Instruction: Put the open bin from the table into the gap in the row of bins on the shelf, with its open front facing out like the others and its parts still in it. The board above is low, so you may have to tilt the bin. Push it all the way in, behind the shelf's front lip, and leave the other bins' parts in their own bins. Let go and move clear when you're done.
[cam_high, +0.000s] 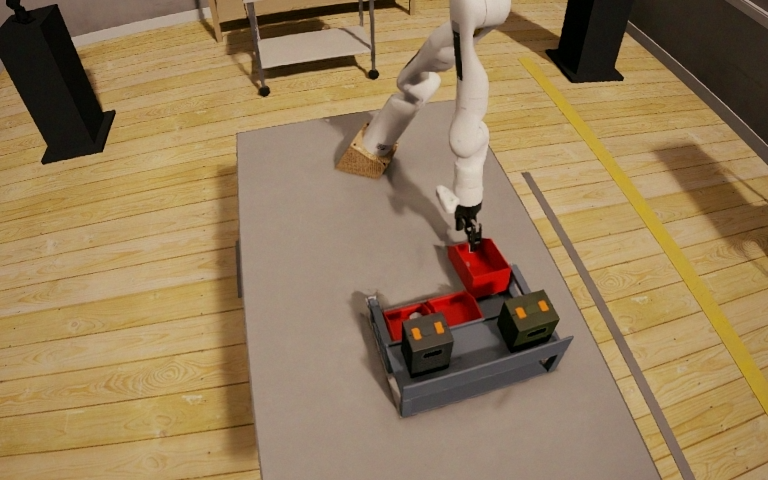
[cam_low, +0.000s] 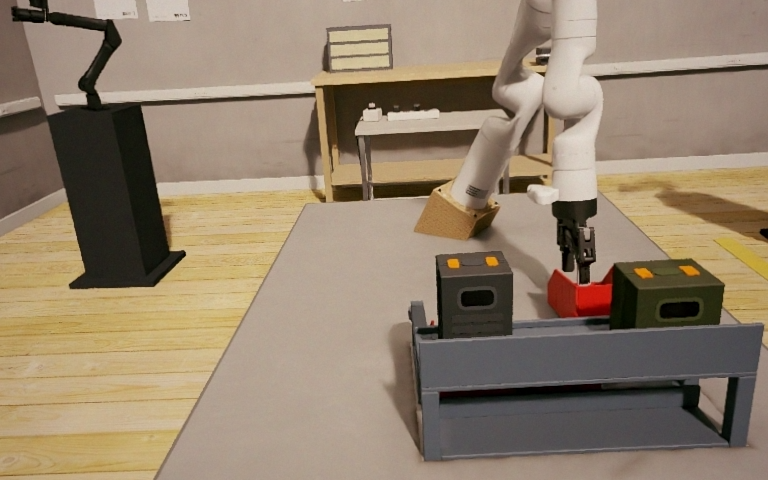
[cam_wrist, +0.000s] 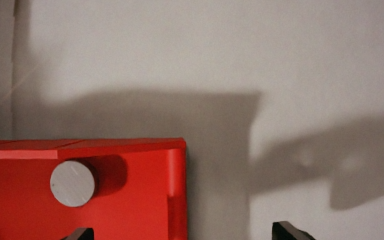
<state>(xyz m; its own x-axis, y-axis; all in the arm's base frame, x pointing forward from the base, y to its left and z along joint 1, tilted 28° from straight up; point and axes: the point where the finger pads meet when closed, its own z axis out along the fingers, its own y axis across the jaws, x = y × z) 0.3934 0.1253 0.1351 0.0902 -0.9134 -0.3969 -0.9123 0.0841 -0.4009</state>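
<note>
Now: hand 70 mm short of the grey round part, 20 mm to the left of it and 30 mm above it. The rest, counted from my hand: dark grey box 350 mm ahead, 200 mm to the right, 110 mm above; then green box 330 mm ahead, 30 mm to the left, 100 mm above; then grey shelf 270 mm ahead, 90 mm to the right, 20 mm above.
</note>
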